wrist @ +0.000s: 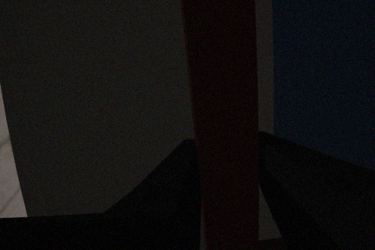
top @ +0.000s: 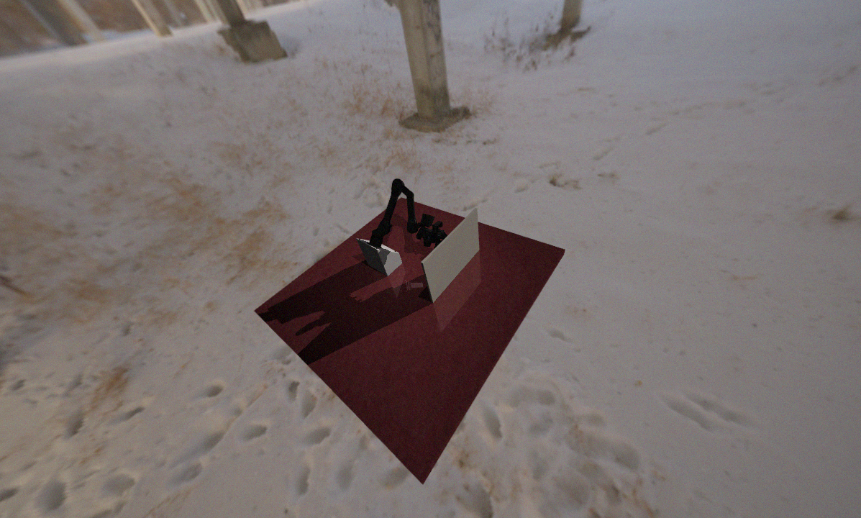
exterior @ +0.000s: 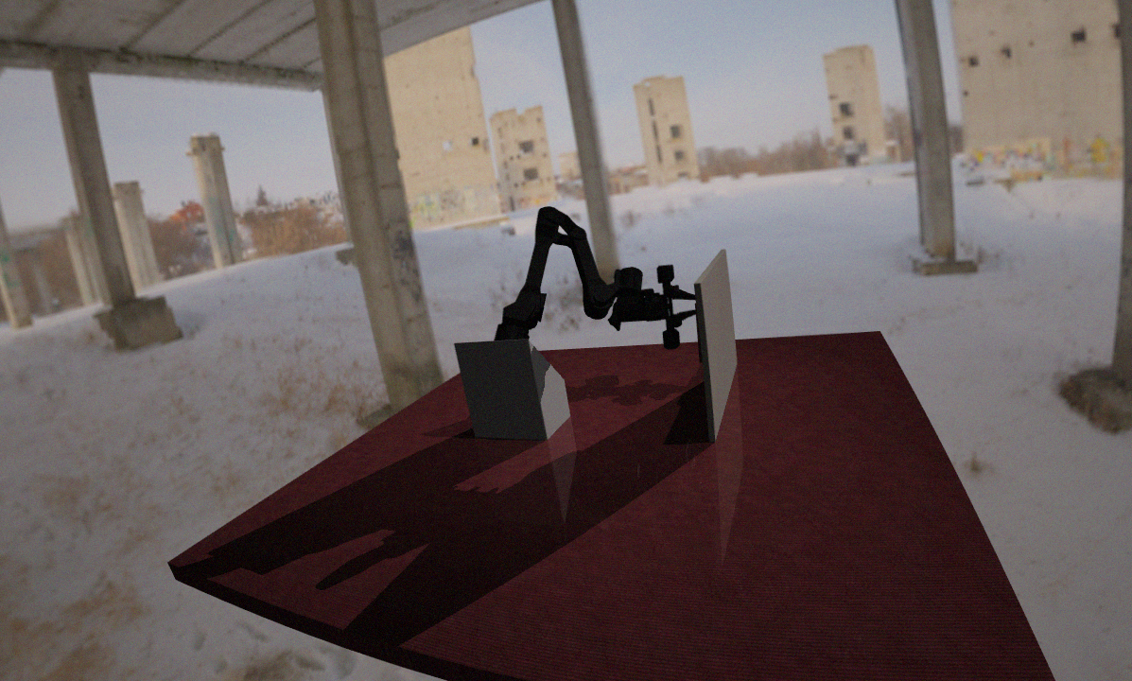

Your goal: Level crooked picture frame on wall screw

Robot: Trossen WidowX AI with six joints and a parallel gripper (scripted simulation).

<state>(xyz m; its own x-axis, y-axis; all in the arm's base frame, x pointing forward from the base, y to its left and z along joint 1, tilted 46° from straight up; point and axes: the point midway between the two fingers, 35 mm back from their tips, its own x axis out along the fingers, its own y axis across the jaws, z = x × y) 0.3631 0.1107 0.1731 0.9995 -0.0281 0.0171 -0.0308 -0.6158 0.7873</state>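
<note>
The picture frame is 50 mm below my gripper tip, 10 mm to the right of it and 10 mm ahead of it. Also, from my gripper tip: wall panel (60 mm below, 20 mm to the right, 20 mm ahead).
</note>
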